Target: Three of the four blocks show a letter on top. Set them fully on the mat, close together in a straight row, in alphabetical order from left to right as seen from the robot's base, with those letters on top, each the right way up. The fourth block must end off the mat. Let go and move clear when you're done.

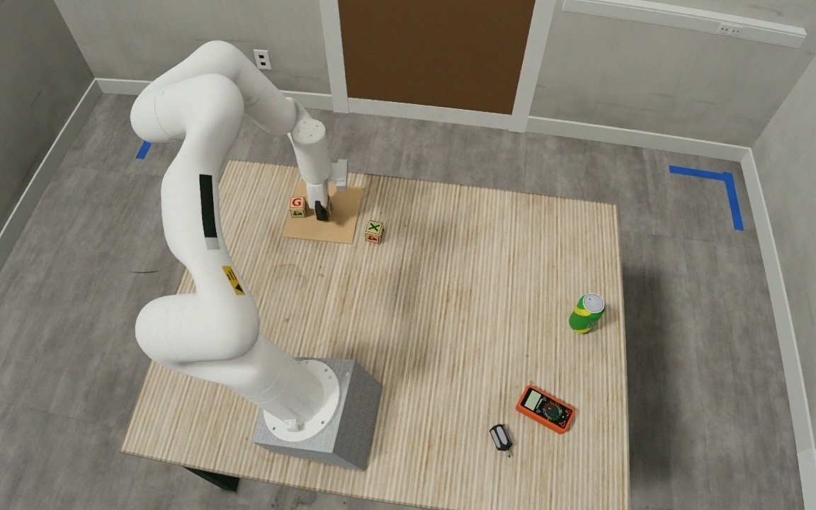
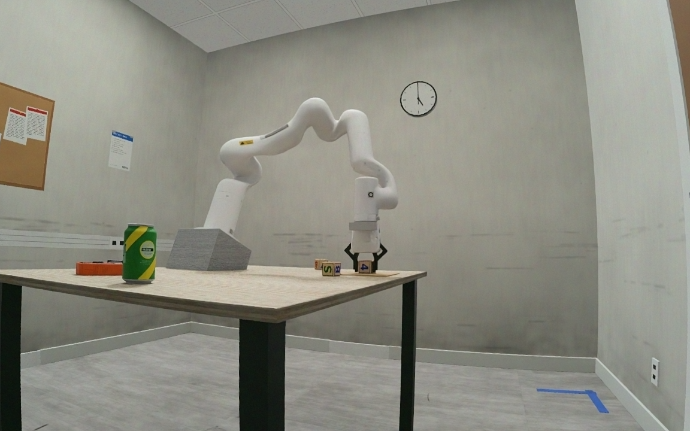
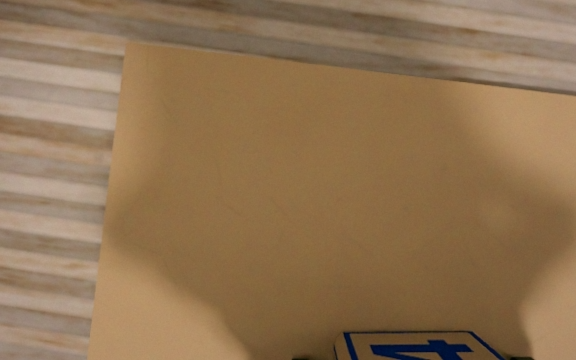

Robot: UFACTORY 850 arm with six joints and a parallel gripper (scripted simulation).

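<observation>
The Q block lies right at my hand. From my hand the other things lie so: G block (7 cm to the left); then tan mat (2 cm below); then X block (9 cm behind, 15 cm to the right).
</observation>
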